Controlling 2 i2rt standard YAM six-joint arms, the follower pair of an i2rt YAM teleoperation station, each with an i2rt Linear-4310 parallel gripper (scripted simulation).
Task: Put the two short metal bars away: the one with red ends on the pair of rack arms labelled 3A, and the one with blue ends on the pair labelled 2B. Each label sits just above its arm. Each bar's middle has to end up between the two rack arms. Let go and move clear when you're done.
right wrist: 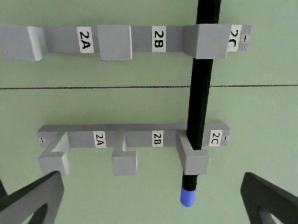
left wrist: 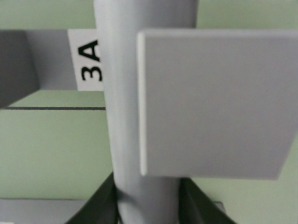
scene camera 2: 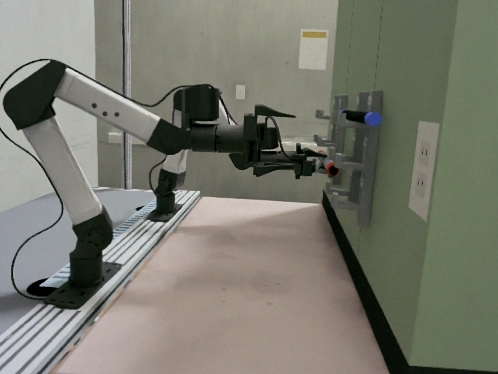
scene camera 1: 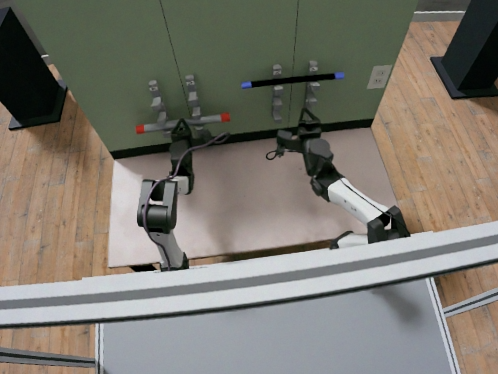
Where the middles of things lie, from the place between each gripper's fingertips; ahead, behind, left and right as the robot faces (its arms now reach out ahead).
Scene:
Now: left hand right at the red-ended grey bar (left wrist: 117, 34). From my left hand the other things lie so: outlet plate (scene camera 2: 427, 131) 40 mm ahead, 720 mm to the right, 90 mm above.
Right now the outlet plate is 310 mm to the right of my right hand and 160 mm ahead of it. The rest, counted from my right hand: red-ended grey bar 400 mm to the left, 120 mm ahead, 90 mm below.

